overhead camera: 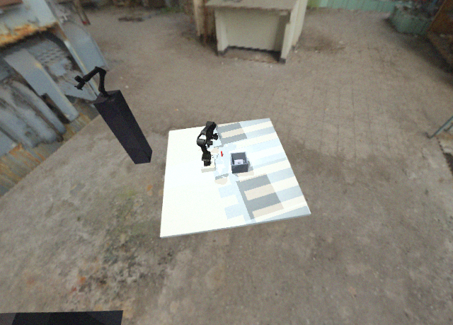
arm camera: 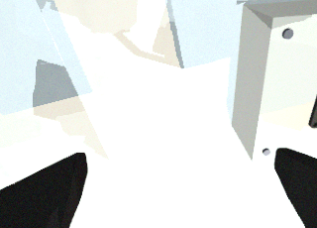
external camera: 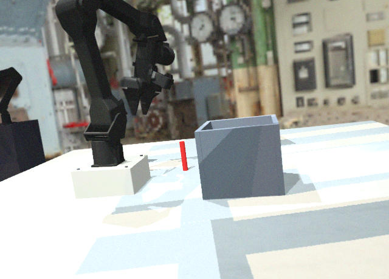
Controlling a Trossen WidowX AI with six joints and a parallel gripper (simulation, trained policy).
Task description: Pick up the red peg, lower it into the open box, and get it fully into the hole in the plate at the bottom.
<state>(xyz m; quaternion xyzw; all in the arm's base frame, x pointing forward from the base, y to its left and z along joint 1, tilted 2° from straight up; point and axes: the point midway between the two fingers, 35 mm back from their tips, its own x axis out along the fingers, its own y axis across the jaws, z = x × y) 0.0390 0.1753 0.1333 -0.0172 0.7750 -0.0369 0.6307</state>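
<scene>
My gripper tip is now 120 mm short of the red peg, 50 mm to the left of it and 120 mm above it. Also, from my gripper tip: plate 290 mm ahead, 210 mm to the right, 120 mm below.
</scene>
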